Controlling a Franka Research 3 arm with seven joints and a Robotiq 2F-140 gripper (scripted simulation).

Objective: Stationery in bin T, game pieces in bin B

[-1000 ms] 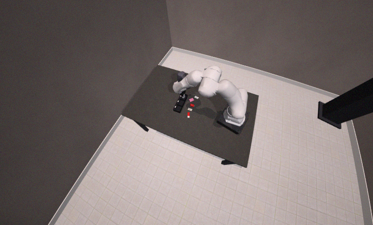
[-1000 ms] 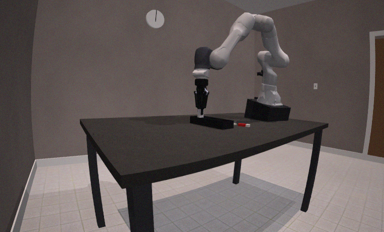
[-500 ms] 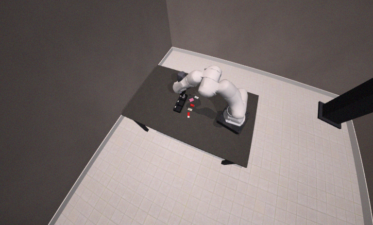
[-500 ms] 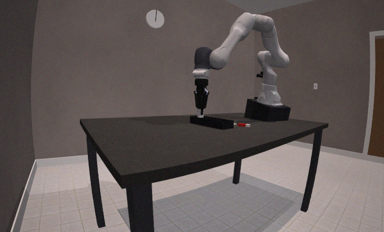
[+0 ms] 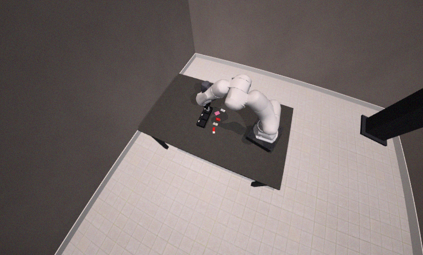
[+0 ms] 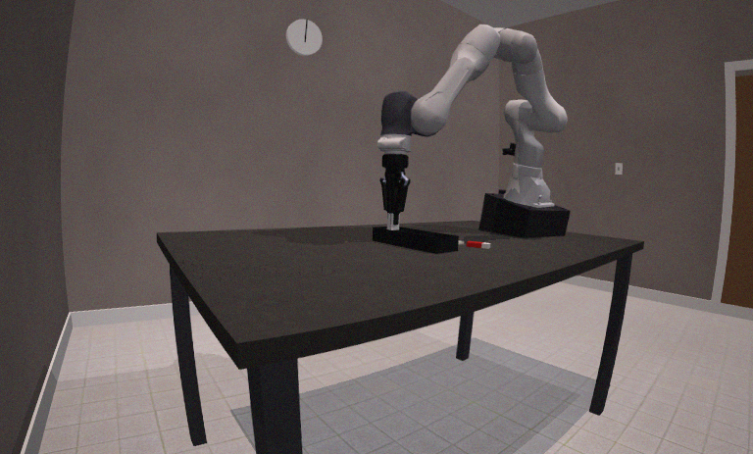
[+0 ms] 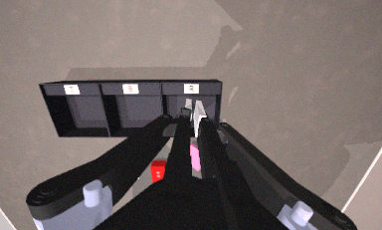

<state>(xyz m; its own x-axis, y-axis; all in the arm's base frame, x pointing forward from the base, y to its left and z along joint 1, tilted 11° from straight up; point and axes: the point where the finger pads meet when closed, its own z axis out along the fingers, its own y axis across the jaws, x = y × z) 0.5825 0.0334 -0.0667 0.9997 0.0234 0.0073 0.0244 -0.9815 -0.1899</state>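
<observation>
Right now the black bin row is 80 mm to the left of my hand, 30 mm below it and 20 mm behind it. Also, from my hand: red-and-white eraser 180 mm to the left, 180 mm behind, 40 mm below; pink block 100 mm behind, 40 mm below, 30 mm to the right.
</observation>
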